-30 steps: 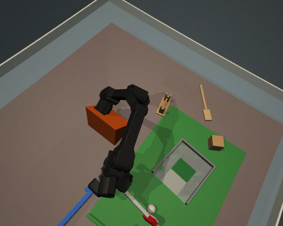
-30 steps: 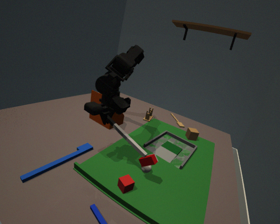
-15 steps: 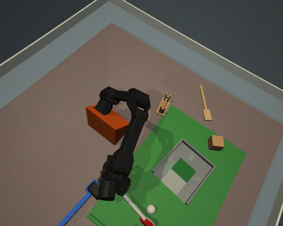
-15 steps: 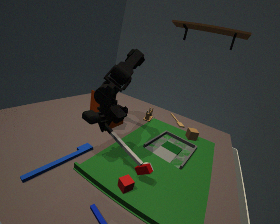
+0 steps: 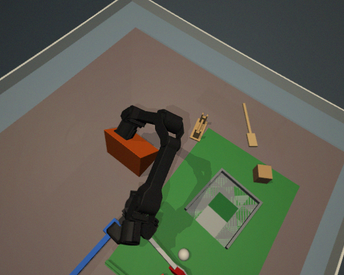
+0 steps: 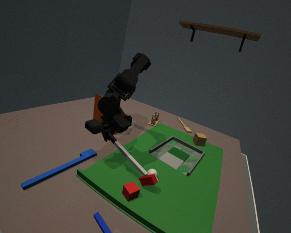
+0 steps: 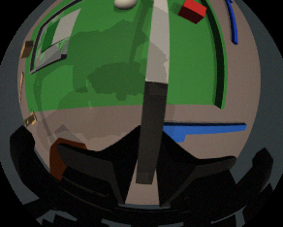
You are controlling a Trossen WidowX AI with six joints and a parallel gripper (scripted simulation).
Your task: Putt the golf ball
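The red putter is 120 mm ahead of my gripper tip, 10 mm to the right of it and 10 mm below it. Round my gripper tip: white golf ball (210 mm ahead, 30 mm to the left, 70 mm below); red cube (200 mm ahead, 90 mm to the right, 70 mm below); green mat (240 mm ahead, 210 mm to the left, 90 mm below).
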